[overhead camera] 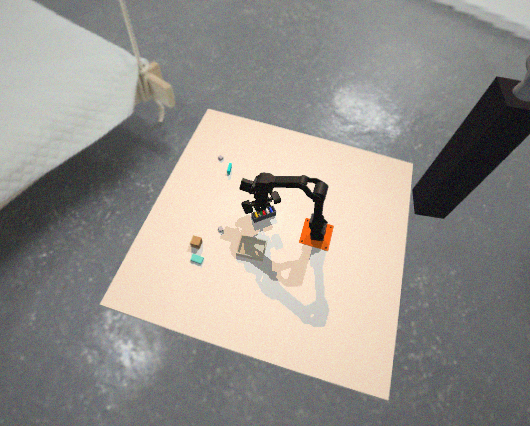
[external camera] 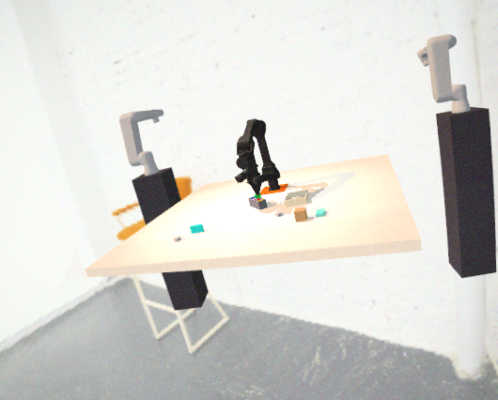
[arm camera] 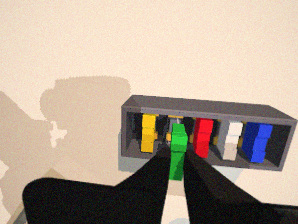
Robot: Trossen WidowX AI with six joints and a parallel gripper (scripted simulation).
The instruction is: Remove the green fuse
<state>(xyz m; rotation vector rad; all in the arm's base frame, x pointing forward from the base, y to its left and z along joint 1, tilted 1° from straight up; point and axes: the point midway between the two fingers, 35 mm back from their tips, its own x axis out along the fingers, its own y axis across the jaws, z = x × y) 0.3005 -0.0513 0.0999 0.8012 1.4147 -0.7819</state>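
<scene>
Right now the tray is 18 cm to the left of my gripper tip, 6 cm below it and 1 cm ahead of it. The rest, counted from my gripper tip: brown block (28 cm ahead, 20 cm to the left, 4 cm below); then green fuse (1 cm below).
</scene>
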